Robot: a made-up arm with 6 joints.
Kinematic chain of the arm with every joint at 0, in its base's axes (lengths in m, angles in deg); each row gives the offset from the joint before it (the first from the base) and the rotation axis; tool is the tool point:
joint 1: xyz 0 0 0.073 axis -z
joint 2: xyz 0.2 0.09 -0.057 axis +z
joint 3: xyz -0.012 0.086 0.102 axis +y
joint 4: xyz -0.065 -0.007 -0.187 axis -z
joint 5: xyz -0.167 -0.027 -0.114 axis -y
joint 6: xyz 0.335 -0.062 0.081 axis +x
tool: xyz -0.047 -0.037 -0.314
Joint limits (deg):
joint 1: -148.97..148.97
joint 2: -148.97..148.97
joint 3: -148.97..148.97
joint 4: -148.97..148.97
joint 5: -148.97..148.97
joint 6: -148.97..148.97
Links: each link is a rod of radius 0.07 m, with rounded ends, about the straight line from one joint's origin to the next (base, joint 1, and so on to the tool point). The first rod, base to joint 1, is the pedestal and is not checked.
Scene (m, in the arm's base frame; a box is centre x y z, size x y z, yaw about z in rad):
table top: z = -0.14
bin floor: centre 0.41 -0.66 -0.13 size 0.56 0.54 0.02 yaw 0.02
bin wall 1: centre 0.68 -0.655 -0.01 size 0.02 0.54 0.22 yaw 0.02
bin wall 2: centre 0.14 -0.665 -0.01 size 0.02 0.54 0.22 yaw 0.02
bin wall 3: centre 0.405 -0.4 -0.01 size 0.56 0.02 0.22 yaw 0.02
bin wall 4: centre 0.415 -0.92 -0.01 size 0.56 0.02 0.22 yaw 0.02
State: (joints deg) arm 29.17 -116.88 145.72 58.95 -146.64 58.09
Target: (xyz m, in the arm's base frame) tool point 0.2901 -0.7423 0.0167
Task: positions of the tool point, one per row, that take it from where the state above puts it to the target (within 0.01 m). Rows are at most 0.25 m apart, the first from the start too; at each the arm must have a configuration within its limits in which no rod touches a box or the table.
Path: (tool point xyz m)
1: 0.5943 -0.5247 0.4253
2: 0.5473 -0.6205 0.3044
3: 0.4430 -0.7040 0.1635
4: 0.2901 -0.7423 0.0167

